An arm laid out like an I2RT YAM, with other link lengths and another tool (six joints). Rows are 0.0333 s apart.
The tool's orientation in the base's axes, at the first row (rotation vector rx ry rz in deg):
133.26, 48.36, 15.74
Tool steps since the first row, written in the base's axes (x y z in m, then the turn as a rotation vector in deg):
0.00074, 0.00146, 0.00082, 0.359, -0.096, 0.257
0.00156, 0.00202, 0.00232, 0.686, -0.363, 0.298
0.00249, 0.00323, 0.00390, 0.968, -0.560, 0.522
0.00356, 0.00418, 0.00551, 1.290, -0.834, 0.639
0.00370, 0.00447, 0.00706, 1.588, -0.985, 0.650
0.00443, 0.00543, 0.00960, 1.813, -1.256, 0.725
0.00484, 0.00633, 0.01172, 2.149, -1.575, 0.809
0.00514, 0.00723, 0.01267, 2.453, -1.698, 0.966
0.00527, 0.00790, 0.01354, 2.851, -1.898, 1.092
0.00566, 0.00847, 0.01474, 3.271, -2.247, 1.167
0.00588, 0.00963, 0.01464, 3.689, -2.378, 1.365
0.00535, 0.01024, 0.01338, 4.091, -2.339, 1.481
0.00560, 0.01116, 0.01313, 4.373, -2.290, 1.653
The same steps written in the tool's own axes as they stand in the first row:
0.00148, 0.00003, -0.00107, 0.211, 0.400, -0.010
0.00244, 0.00106, -0.00219, 0.293, 0.747, 0.219
0.00389, 0.00182, -0.00366, 0.380, 1.146, 0.255
0.00529, 0.00282, -0.00496, 0.452, 1.543, 0.427
0.00555, 0.00370, -0.00625, 0.586, 1.788, 0.611
0.00667, 0.00511, -0.00840, 0.586, 2.108, 0.776
0.00752, 0.00613, -0.01033, 0.641, 2.518, 1.002
0.00830, 0.00636, -0.01140, 0.794, 2.842, 1.061
0.00881, 0.00658, -0.01235, 0.972, 3.239, 1.219
0.00945, 0.00720, -0.01341, 1.073, 3.703, 1.499
0.01035, 0.00657, -0.01383, 1.308, 4.115, 1.575
0.01036, 0.00514, -0.01337, 1.640, 4.367, 1.623
0.01114, 0.00457, -0.01354, 1.886, 4.589, 1.576

